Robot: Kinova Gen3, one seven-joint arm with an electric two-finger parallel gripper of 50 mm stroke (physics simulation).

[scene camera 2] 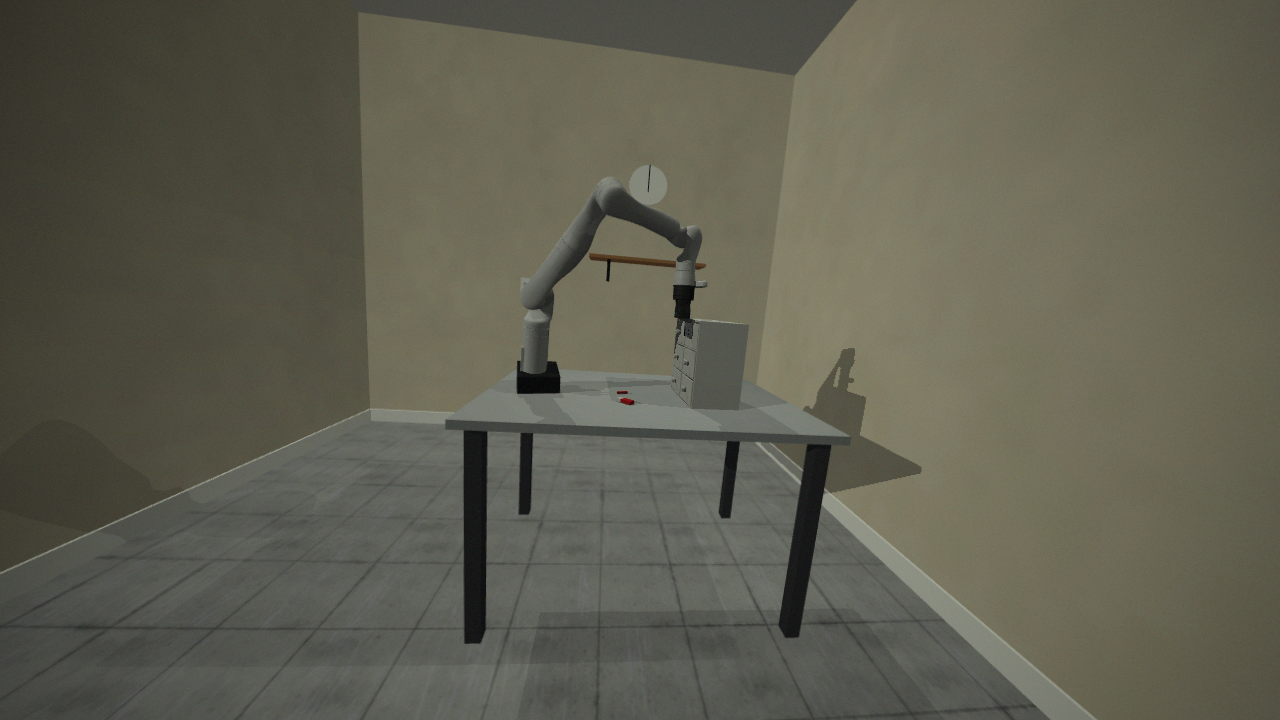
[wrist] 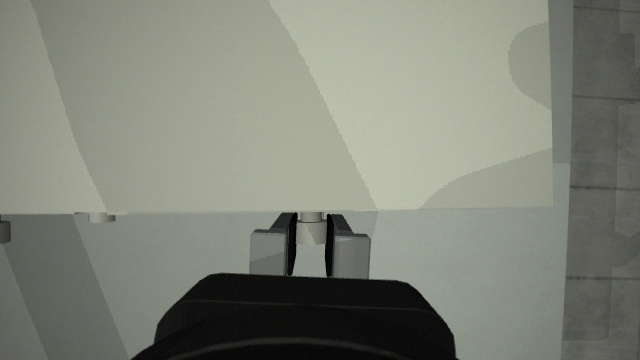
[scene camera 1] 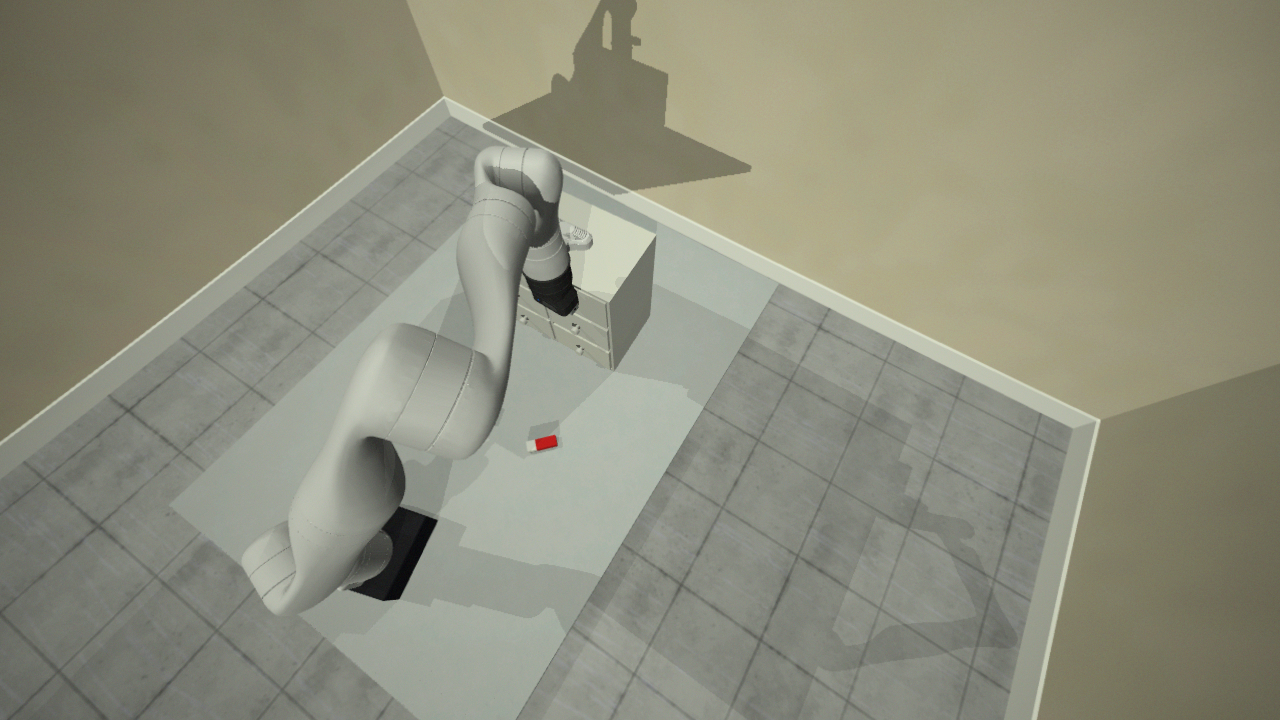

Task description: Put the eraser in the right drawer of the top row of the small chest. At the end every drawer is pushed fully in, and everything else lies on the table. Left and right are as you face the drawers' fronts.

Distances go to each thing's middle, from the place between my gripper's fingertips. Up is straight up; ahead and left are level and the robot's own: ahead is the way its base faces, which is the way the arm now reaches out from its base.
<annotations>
Right now my hand is 11 cm short of the small chest (scene camera 1: 618, 269), 8 cm to the right of it and 9 cm above it.
</annotations>
